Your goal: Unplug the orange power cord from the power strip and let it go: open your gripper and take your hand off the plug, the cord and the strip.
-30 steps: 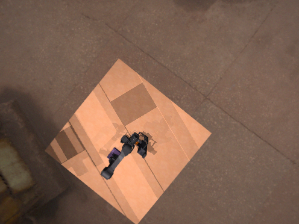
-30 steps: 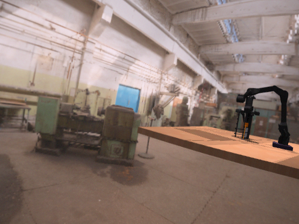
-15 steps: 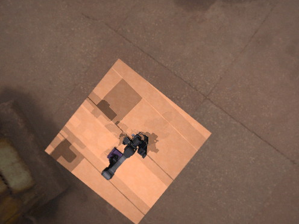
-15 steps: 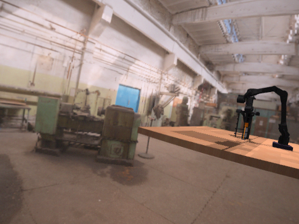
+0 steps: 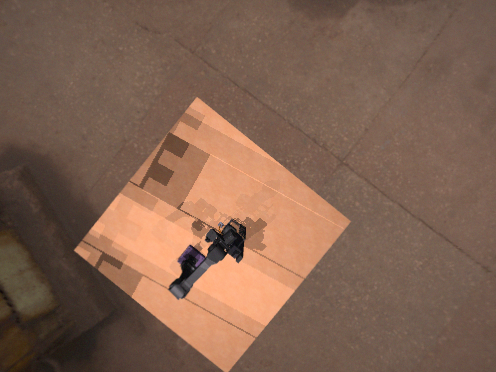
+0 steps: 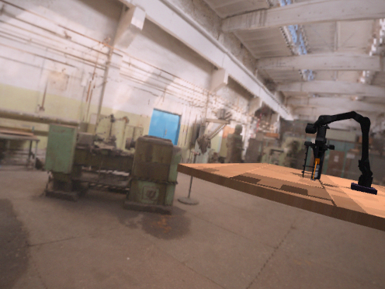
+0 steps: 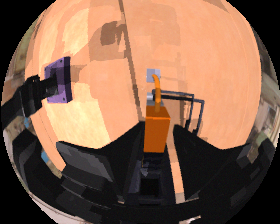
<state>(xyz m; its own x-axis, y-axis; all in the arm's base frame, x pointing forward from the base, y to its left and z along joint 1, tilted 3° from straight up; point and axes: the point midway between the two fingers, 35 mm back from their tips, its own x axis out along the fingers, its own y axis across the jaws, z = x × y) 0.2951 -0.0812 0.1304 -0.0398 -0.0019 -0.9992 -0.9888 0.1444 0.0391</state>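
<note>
Now: gripper tip 3 cm to the left of the orange plug and 1 cm above it.
</note>
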